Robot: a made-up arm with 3 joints. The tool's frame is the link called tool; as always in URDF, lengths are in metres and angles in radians. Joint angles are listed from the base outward. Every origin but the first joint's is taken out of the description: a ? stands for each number. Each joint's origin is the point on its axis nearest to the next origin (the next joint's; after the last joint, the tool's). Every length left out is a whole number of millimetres.
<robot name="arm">
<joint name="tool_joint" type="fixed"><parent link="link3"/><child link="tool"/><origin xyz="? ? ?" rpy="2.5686 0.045 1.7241"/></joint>
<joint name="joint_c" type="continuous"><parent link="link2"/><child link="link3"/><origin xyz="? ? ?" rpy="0 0 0"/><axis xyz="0 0 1"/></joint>
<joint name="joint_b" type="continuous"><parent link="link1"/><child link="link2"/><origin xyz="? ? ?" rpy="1.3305 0.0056 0.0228"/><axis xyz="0 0 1"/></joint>
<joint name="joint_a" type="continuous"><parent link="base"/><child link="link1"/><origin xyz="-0.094 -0.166 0.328" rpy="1.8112 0.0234 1.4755"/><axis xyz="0 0 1"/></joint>
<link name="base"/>
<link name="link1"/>
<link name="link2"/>
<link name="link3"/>
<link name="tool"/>
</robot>
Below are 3 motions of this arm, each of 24 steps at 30 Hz.
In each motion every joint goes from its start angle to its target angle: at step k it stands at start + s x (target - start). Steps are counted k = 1, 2, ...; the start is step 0. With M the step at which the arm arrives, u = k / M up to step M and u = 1 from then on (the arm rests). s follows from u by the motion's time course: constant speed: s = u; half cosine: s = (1 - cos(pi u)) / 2; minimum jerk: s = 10 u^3 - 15 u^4 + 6 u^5.
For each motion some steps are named. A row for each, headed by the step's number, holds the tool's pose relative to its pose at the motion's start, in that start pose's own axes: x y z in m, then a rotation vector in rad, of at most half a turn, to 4 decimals.
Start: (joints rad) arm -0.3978 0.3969 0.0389
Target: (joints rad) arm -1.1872 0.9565 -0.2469
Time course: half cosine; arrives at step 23
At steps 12, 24:
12: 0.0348 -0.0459 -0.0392 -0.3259 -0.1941 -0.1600
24: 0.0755 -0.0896 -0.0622 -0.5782 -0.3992 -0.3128

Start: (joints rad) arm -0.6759 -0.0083 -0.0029
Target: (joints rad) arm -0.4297 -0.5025 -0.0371
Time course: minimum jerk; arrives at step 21
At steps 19, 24:
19: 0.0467 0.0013 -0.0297 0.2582 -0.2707 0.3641
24: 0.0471 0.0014 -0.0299 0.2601 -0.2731 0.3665

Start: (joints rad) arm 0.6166 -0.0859 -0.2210
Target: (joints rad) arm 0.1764 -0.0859 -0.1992
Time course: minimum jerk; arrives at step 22
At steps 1, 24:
1: 0.0000 -0.0001 0.0000 -0.0004 0.0000 0.0001
24: 0.0022 -0.1090 0.0007 -0.4186 -0.0023 0.1202

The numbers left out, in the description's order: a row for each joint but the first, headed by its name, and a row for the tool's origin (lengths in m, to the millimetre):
tool: 0.017 -0.15 0
joint_c: -0.074 -0.027 0
joint_b: 0.017 -0.199 0

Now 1 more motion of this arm.
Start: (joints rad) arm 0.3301 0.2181 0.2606
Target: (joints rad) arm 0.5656 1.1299 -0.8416
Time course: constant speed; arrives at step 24
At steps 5, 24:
5: -0.0211 0.0021 0.0047 0.0404 0.0086 0.0367
24: -0.0884 0.0261 0.0465 0.2032 0.0299 0.1675

